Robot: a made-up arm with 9 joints.
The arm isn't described. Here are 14 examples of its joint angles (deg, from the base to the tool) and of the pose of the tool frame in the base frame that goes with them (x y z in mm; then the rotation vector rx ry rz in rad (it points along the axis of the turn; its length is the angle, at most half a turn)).
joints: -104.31 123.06 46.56 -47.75 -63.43 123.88 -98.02 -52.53 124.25
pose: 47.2 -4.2 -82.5 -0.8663 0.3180 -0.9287
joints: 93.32 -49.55 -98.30 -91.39 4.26 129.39 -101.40 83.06 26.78
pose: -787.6 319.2 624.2 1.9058 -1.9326 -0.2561
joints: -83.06 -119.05 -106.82 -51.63 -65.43 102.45 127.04 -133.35 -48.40
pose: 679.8 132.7 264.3 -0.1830 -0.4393 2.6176
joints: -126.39 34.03 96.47 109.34 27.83 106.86 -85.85 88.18 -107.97
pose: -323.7 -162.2 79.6 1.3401 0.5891 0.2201
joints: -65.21 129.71 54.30 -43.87 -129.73 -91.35 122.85 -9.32 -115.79
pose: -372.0 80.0 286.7 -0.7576 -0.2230 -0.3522
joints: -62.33 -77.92 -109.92 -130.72 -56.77 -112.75 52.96 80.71 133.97
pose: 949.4 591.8 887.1 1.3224 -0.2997 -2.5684
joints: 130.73 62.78 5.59 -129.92 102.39 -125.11 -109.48 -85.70 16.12
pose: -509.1 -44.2 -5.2 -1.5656 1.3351 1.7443
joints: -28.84 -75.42 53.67 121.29 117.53 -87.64 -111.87 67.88 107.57
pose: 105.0 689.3 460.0 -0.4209 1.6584 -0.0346
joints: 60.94 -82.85 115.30 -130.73 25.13 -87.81 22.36 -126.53 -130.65
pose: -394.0 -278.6 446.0 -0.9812 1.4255 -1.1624
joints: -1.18 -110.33 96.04 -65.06 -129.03 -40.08 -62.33 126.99 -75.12
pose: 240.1 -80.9 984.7 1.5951 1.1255 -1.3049
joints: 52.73 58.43 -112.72 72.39 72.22 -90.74 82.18 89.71 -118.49
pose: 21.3 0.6 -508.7 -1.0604 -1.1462 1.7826
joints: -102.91 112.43 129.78 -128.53 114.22 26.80 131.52 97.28 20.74
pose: 302.6 -302.4 -684.2 -1.3801 -1.6491 -0.7454
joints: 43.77 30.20 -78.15 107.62 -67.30 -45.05 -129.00 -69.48 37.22
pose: -455.5 1056.7 -264.6 0.0236 0.1768 1.4982
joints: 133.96 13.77 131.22 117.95 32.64 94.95 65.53 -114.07 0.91
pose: -426.0 212.4 -113.1 0.2587 0.1865 2.3351
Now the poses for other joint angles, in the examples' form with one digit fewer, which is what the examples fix.
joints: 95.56 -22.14 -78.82 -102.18 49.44 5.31 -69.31 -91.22 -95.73
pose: -648 -136 371 -1.445 1.332 -0.697
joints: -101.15 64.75 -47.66 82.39 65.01 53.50 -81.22 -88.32 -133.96
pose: 674 -186 -70 2.360 -0.582 0.003
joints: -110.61 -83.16 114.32 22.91 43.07 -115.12 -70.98 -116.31 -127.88
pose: 210 -666 620 -1.902 -0.631 -0.613
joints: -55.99 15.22 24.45 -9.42 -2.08 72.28 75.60 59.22 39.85
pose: 303 232 -65 -0.253 0.808 -1.891
